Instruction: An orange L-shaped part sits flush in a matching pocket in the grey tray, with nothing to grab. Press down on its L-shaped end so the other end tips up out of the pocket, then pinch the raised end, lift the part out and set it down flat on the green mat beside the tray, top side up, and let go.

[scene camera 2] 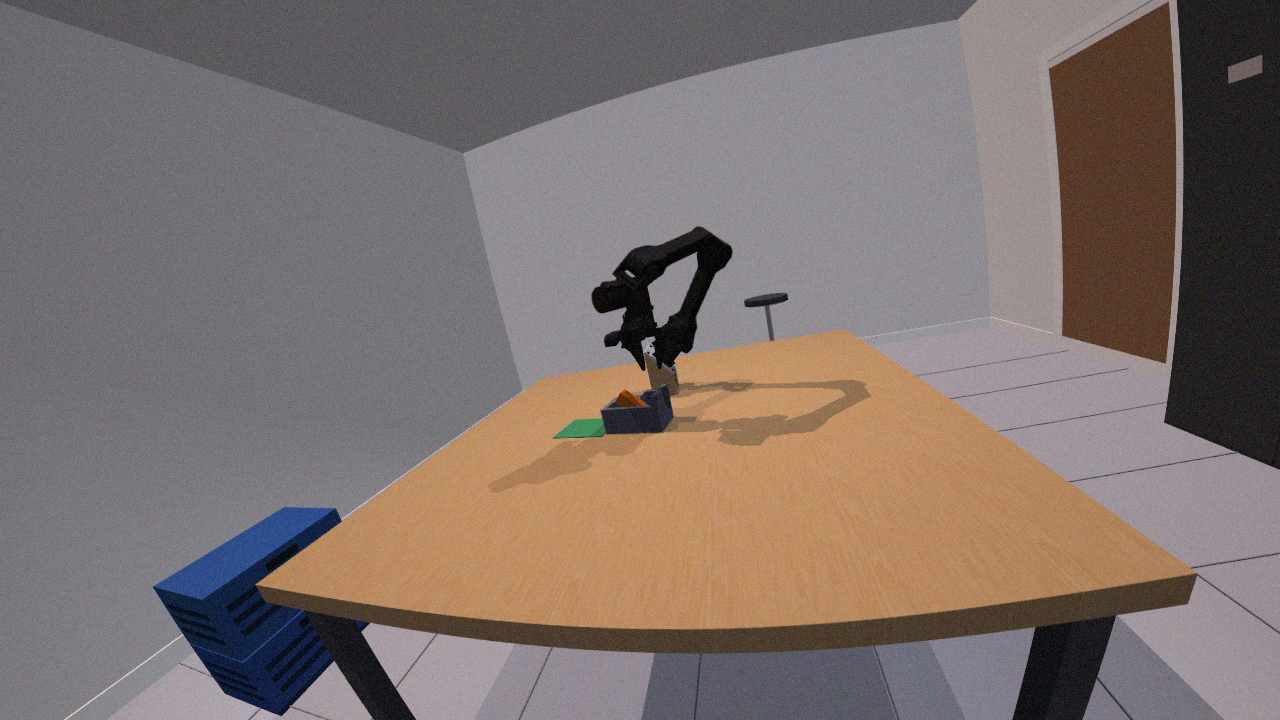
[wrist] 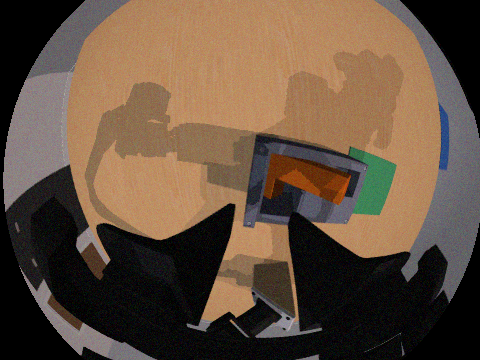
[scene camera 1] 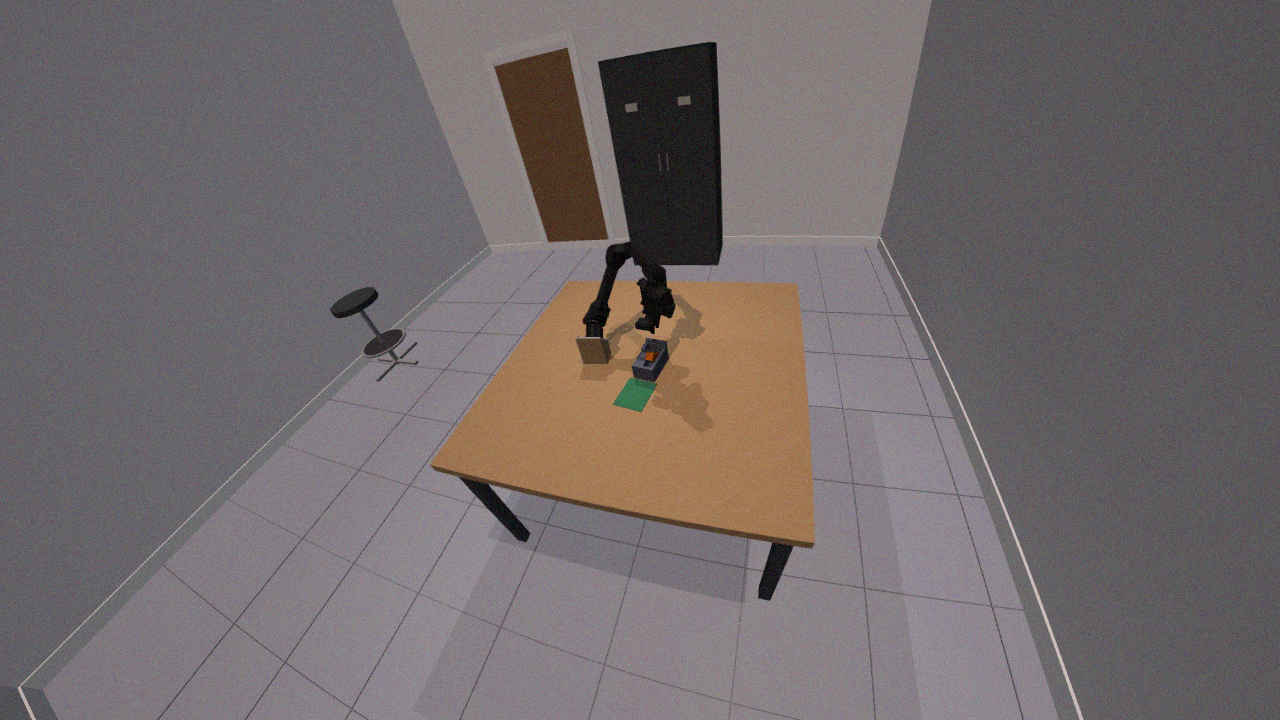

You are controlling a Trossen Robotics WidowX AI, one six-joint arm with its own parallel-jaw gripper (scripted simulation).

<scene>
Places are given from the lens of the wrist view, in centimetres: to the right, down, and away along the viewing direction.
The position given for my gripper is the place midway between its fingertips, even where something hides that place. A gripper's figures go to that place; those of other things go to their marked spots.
my gripper (wrist: 263, 214): 1, 2, 10
orange L-shaped part (wrist: 329, 183): 9, 0, 15
green mat (wrist: 380, 172): 26, -2, 22
The marked spots on the orange L-shaped part and the green mat are 19 cm apart.
</scene>
